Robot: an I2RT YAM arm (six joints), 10 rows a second.
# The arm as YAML. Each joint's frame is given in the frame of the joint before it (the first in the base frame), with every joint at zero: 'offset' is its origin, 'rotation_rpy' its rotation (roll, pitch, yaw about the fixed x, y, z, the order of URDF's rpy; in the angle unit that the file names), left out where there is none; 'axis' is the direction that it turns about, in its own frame. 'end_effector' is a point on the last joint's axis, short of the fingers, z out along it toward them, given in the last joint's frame.
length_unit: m
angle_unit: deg
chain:
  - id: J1
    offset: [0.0, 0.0, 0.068]
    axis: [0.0, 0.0, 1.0]
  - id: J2
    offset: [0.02, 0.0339, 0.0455]
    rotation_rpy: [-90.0, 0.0, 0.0]
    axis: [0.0, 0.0, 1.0]
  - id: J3
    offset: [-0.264, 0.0, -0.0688]
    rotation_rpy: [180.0, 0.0, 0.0]
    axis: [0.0, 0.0, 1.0]
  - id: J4
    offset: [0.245, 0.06, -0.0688]
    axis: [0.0, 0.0, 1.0]
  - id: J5
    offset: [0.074, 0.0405, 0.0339]
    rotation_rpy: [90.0, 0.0, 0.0]
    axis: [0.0, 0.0, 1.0]
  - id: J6
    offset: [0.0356, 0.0, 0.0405]
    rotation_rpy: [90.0, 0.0, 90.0]
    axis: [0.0, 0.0, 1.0]
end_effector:
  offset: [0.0, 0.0, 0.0]
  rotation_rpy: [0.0, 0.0, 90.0]
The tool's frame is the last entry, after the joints.
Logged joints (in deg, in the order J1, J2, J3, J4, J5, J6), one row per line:
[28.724, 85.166, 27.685, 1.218, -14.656, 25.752]
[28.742, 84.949, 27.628, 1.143, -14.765, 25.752]
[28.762, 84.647, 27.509, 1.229, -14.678, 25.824]
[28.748, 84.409, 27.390, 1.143, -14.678, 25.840]
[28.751, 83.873, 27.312, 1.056, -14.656, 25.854]
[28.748, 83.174, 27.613, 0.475, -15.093, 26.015]
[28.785, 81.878, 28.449, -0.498, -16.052, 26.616]
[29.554, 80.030, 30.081, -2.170, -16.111, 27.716]
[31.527, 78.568, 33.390, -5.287, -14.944, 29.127]
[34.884, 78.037, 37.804, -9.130, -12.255, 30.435]
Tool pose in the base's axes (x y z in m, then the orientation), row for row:
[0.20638, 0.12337, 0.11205, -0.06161, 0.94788, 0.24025, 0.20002]
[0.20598, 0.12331, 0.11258, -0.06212, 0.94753, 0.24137, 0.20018]
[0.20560, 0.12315, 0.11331, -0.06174, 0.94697, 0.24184, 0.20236]
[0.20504, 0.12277, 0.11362, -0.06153, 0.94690, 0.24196, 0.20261]
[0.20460, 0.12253, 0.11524, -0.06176, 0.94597, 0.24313, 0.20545]
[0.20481, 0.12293, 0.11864, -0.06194, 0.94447, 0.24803, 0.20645]
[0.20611, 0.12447, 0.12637, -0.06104, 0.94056, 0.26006, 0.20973]
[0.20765, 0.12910, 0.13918, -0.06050, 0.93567, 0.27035, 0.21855]
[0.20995, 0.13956, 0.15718, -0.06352, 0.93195, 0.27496, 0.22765]
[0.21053, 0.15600, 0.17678, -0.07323, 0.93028, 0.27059, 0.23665]
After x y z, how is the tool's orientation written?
As a quaternion, x y z w.
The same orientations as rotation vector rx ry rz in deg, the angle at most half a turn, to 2 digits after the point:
[-9.87, 151.81, 38.48]
[-9.95, 151.74, 38.65]
[-9.88, 151.48, 38.68]
[-9.84, 151.45, 38.70]
[-9.86, 151.07, 38.83]
[-9.89, 150.75, 39.59]
[-9.73, 149.86, 41.44]
[-9.59, 148.38, 42.87]
[-10.03, 147.09, 43.40]
[-11.50, 146.13, 42.51]

